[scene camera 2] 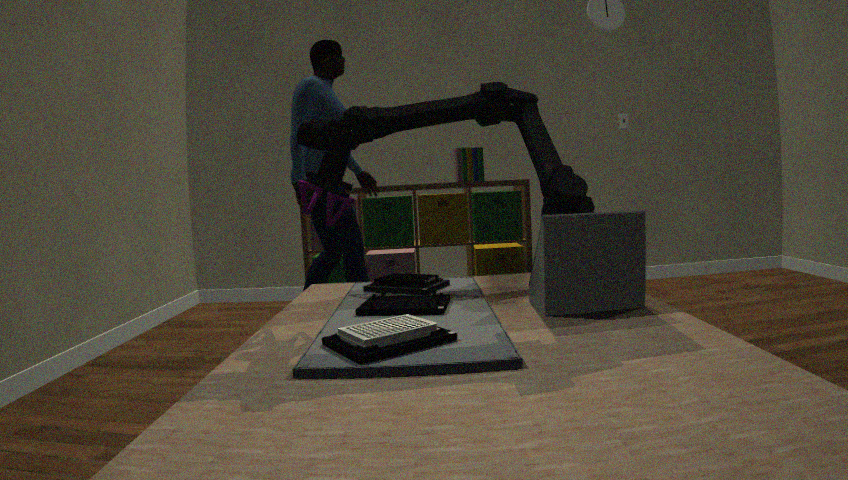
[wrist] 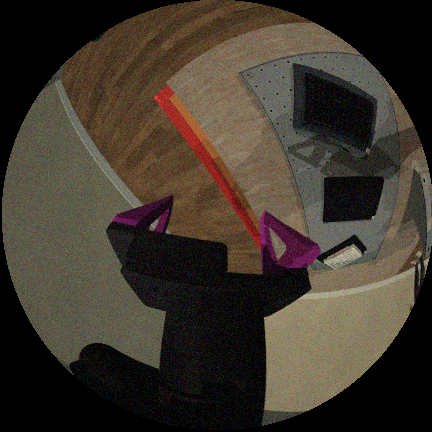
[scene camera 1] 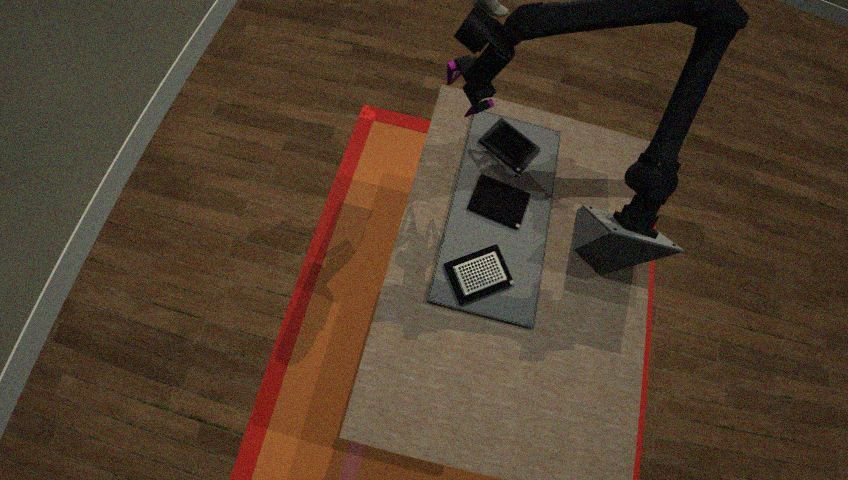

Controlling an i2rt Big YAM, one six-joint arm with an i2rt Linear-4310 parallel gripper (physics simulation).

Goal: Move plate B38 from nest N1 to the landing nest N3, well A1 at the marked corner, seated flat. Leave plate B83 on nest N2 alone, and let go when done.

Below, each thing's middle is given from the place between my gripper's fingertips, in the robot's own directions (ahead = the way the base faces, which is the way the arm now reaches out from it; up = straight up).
Labels:
Now: the black well plate (scene camera 1: 505, 138) 190 mm behind my hand, 150 mm below it and 40 mm to the right of it. Also, from my hand: white well plate (scene camera 1: 482, 272) (390 mm to the left, 220 mm behind, 150 mm below).

